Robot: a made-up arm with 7 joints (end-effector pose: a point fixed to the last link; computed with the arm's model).
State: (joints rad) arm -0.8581 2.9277 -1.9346 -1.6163 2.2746 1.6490 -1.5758
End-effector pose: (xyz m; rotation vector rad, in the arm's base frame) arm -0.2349 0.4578 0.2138 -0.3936 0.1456 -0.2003
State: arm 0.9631 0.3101 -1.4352 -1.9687 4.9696 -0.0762 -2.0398
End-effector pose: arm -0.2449 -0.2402 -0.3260 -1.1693 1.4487 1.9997
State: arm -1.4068 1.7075 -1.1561 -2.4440 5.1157 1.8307 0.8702
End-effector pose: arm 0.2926 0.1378 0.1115 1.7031 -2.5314 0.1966
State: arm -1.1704 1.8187 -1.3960 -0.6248 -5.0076 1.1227 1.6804
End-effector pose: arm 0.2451 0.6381 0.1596 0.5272 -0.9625 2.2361
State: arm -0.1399 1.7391 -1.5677 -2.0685 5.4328 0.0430 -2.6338
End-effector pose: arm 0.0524 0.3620 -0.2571 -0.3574 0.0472 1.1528
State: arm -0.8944 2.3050 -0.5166 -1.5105 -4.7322 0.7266 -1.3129
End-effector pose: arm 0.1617 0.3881 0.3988 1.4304 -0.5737 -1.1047
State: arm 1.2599 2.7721 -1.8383 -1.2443 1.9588 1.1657 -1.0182
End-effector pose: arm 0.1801 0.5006 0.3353 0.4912 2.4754 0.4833
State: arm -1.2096 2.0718 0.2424 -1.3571 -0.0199 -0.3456 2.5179
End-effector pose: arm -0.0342 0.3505 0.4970 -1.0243 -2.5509 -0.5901
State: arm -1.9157 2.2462 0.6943 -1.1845 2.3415 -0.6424 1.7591
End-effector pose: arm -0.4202 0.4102 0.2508 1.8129 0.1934 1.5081
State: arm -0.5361 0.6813 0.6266 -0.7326 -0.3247 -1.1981 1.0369
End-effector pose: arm 0.4469 0.4549 -0.2731 -0.2850 -2.5007 -0.0715
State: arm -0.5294 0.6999 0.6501 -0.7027 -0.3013 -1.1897 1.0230
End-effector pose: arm 0.4358 0.4683 -0.2745 -0.2373 -2.5090 -0.0159
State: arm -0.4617 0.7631 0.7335 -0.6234 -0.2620 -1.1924 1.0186
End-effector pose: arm 0.3781 0.5167 -0.2879 -0.1047 -2.4966 0.1117
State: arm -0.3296 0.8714 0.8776 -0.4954 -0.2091 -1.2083 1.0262
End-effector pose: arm 0.2681 0.5851 -0.2979 0.1099 -2.4693 0.2845
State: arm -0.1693 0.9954 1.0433 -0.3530 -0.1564 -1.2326 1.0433
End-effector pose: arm 0.1415 0.6392 -0.2847 0.3400 -2.4482 0.4297
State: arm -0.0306 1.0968 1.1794 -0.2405 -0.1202 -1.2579 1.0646
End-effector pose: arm 0.0457 0.6663 -0.2556 0.5081 -2.4429 0.5035
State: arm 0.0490 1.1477 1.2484 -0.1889 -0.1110 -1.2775 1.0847
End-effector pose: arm -0.0008 0.6754 -0.2347 0.5773 -2.4400 0.5125
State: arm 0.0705 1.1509 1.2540 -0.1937 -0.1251 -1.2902 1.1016
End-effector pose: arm -0.0103 0.6766 -0.2310 0.5670 -2.4292 0.4851
